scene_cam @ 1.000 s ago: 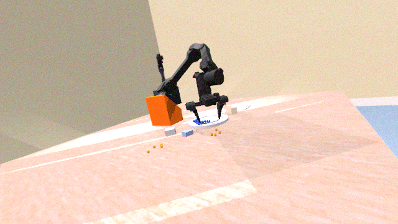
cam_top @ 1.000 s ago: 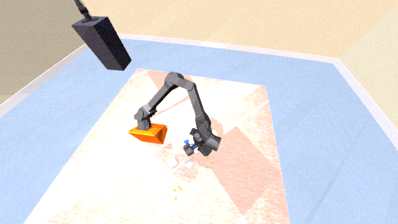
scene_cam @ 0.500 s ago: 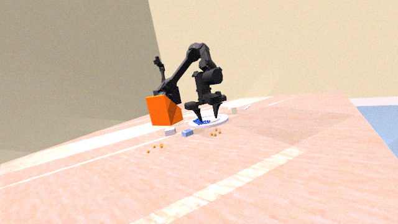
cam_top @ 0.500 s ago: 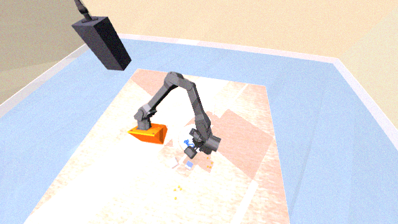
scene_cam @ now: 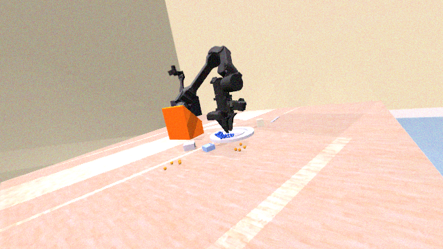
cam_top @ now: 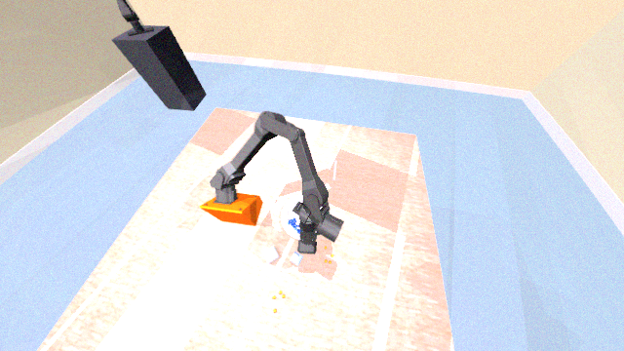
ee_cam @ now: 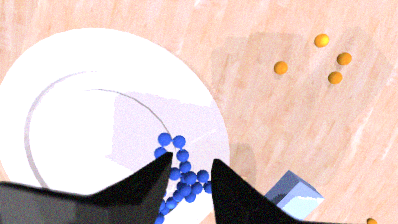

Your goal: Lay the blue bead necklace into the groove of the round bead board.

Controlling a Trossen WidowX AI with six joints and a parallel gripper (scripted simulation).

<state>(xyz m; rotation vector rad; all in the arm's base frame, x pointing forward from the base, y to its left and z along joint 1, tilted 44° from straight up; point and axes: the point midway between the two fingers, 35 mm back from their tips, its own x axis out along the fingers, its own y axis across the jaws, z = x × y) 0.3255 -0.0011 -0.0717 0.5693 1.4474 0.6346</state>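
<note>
Right now my gripper tip is 7 cm to the right of the round white bead board, 3 cm past it and 3 cm above it. The rest, counted from my gripper tip: white block 13 cm behind, 10 cm to the right, 2 cm below; then light blue cube 10 cm to the right, 4 cm behind, 3 cm below; then beige cube 20 cm to the left, 5 cm ahead, 2 cm below.
</note>
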